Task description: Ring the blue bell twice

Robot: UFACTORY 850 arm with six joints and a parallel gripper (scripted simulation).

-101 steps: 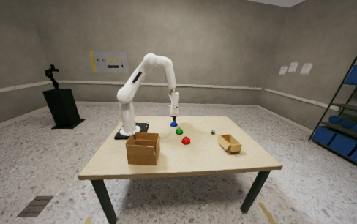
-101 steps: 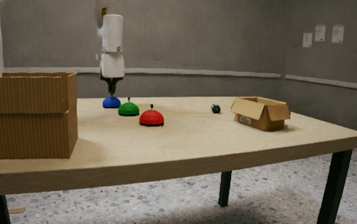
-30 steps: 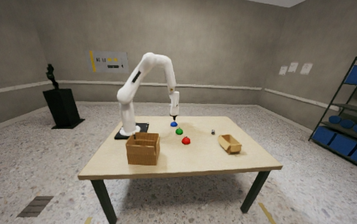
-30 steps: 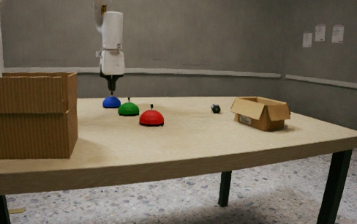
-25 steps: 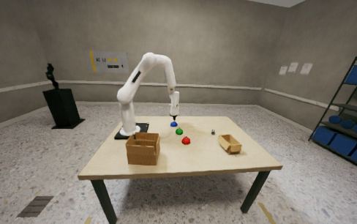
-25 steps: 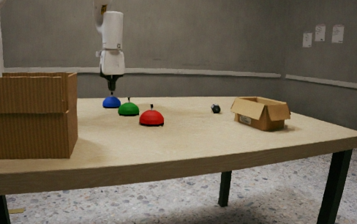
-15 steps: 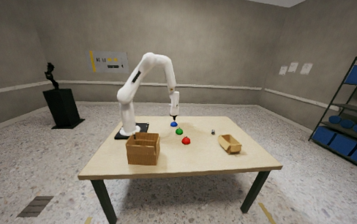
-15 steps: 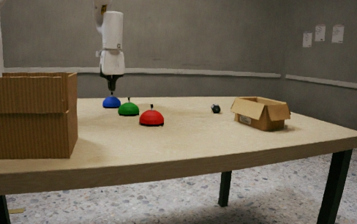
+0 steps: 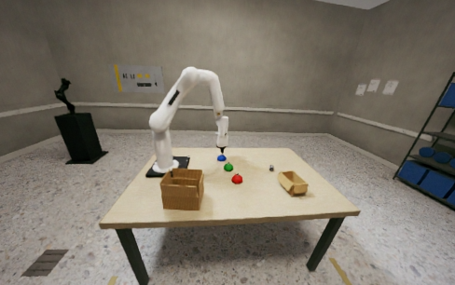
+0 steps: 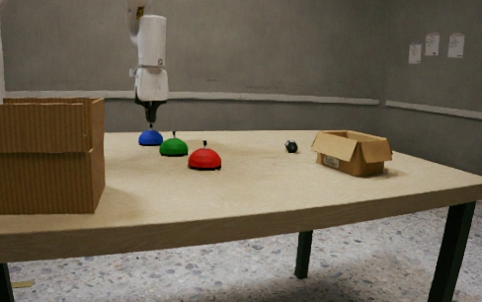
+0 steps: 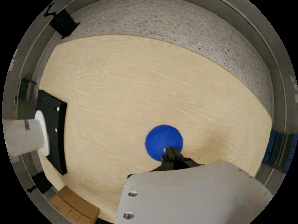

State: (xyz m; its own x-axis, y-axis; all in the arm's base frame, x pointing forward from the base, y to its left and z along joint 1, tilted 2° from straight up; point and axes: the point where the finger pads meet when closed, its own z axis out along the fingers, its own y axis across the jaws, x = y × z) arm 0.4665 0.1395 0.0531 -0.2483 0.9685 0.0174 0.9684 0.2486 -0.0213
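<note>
Now: hand 5 cm above the blue bell. From my hand the other things lie so: small dark object 41 cm ahead, 21 cm to the right, 8 cm below; then red bell 32 cm to the right, 8 cm ahead, 5 cm below; then green bell 16 cm to the right, 5 cm below, 4 cm ahead.
</note>
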